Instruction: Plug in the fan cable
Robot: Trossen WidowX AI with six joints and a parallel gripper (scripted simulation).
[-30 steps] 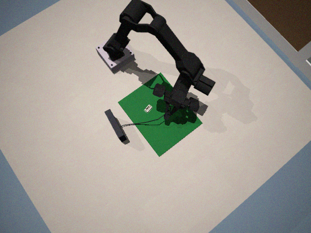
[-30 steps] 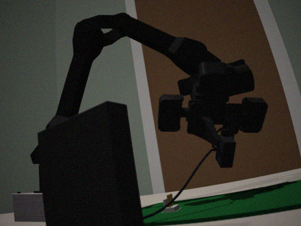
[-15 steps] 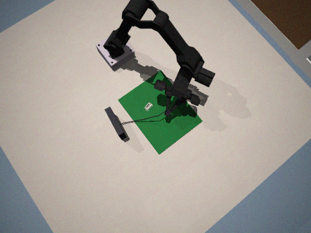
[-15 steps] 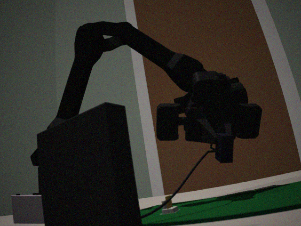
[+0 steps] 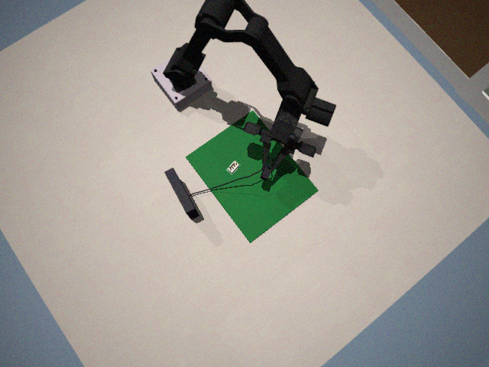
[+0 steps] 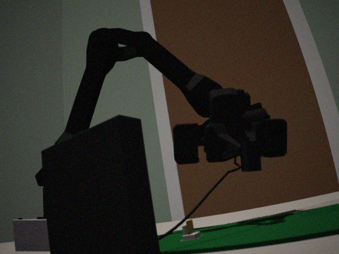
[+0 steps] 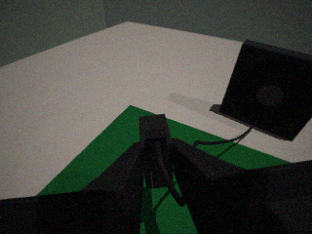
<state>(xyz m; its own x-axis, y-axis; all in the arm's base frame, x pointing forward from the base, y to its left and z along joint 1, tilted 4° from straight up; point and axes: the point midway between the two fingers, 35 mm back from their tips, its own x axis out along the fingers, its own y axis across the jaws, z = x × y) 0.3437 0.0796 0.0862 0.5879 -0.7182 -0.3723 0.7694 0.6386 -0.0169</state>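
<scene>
My gripper tip is now 12 cm above the green board, 3 cm past it and 2 cm to the left of it. The rest, counted from my gripper tip: fan: 21 cm to the right, 6 cm behind, 5 cm below; then white four-pin fan header: 11 cm below, 8 cm behind, 6 cm to the right; then black plug: 1 cm below.
</scene>
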